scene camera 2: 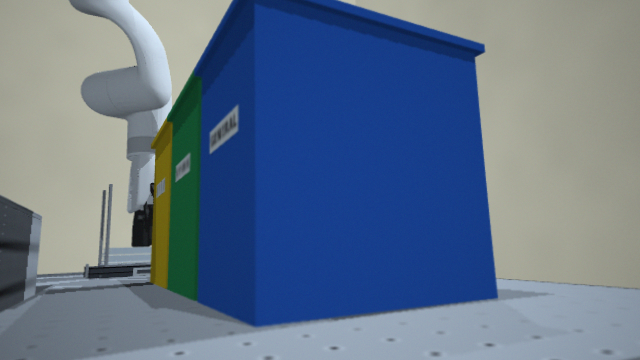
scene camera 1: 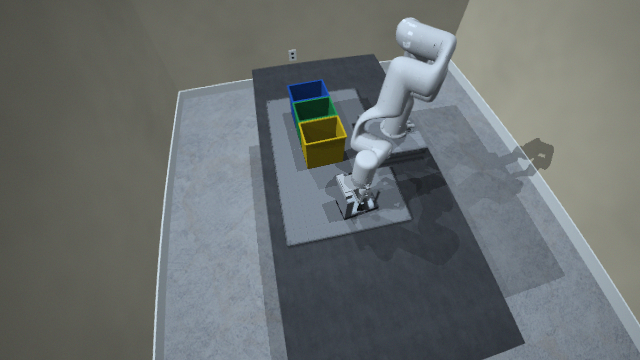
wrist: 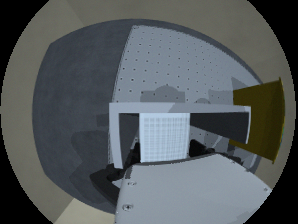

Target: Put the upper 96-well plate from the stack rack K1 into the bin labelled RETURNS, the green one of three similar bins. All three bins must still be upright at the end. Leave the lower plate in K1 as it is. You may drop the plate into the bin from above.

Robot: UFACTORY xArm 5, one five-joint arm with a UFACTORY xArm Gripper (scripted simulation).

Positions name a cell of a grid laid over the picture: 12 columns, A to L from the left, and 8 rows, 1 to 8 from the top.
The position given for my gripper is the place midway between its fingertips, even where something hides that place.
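My gripper (scene camera 2: C6) is there for me to see, and the wrist view (wrist: G6) shows the gripper as well. I see a yellow bin (scene camera 2: D4), which also appears in scene camera 1 (scene camera 1: F4) and in the wrist view (wrist: K4). There is a green bin (scene camera 2: D3), and a blue bin (scene camera 2: G4) too. A white plate (wrist: G5) I see as well.
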